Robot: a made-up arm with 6 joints.
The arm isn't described. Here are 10 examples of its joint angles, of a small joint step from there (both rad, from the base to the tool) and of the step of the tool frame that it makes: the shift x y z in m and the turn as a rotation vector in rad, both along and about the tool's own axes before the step.
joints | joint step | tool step
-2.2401 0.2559 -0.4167 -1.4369 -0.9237 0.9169 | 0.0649 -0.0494 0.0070 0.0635 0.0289 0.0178 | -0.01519 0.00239 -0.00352 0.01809 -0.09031 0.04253
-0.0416 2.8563 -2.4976 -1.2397 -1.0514 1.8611 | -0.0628 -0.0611 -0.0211 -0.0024 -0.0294 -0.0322 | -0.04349 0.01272 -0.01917 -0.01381 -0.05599 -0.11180
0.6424 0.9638 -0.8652 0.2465 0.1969 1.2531 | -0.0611 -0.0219 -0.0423 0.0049 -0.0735 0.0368 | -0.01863 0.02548 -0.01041 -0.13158 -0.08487 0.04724
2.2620 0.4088 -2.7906 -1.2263 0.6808 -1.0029 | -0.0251 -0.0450 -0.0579 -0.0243 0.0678 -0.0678 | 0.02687 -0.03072 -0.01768 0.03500 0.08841 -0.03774
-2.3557 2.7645 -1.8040 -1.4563 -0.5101 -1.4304 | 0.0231 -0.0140 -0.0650 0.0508 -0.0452 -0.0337 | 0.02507 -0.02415 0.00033 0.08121 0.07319 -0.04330
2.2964 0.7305 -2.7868 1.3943 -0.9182 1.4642 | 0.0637 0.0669 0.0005 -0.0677 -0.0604 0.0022 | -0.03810 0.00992 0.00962 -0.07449 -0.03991 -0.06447
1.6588 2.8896 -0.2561 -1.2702 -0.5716 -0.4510 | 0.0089 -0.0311 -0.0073 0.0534 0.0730 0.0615 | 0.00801 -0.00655 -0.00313 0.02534 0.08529 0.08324
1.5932 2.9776 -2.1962 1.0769 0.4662 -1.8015 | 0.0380 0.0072 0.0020 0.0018 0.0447 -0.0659 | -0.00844 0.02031 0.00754 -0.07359 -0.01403 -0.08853
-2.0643 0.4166 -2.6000 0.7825 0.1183 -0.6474 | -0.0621 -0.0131 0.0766 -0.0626 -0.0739 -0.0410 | 0.01731 0.01710 0.00239 0.01972 0.01410 -0.15070
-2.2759 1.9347 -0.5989 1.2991 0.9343 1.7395 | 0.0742 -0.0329 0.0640 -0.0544 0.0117 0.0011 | -0.02429 -0.01424 0.00987 0.02233 -0.12018 -0.05402
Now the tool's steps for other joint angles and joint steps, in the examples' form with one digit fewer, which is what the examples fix.
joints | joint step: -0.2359 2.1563 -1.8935 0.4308 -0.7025 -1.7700 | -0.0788 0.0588 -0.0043 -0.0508 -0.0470 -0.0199
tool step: 0.0391 0.0157 0.0040 0.0172 0.0506 -0.1073
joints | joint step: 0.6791 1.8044 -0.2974 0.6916 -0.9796 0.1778 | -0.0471 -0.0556 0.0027 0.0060 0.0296 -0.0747
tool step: -0.0119 -0.0047 0.0007 0.0248 -0.0200 -0.0223
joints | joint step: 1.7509 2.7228 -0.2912 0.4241 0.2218 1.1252 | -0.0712 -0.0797 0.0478 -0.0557 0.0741 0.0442
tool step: 0.0056 -0.0131 -0.0075 0.0355 0.0758 0.0256
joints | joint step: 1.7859 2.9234 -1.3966 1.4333 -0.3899 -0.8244 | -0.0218 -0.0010 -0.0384 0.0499 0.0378 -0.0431
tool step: -0.0099 0.0038 0.0016 -0.0293 0.0123 0.0376
